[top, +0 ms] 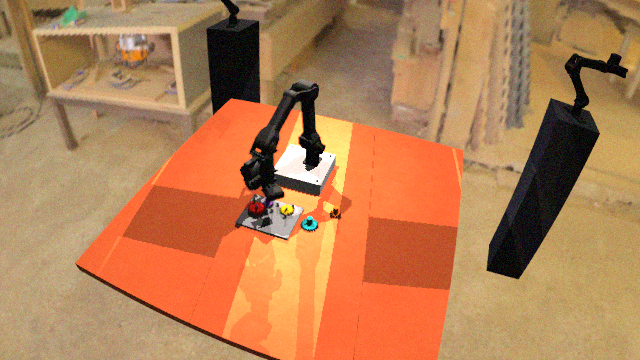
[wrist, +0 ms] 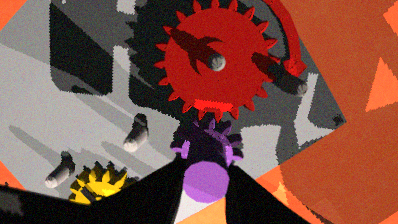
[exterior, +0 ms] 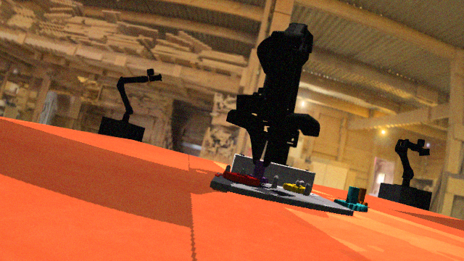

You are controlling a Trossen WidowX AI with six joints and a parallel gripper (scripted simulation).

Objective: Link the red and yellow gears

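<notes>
Right now the purple gear is 1 cm below my gripper tip. From my gripper tip the other things lie so: yellow gear (8 cm to the left, 2 cm below); then grey board (5 cm ahead, 3 cm to the left, 3 cm below); then red gear (4 cm ahead, 3 cm to the right, 2 cm below).
</notes>
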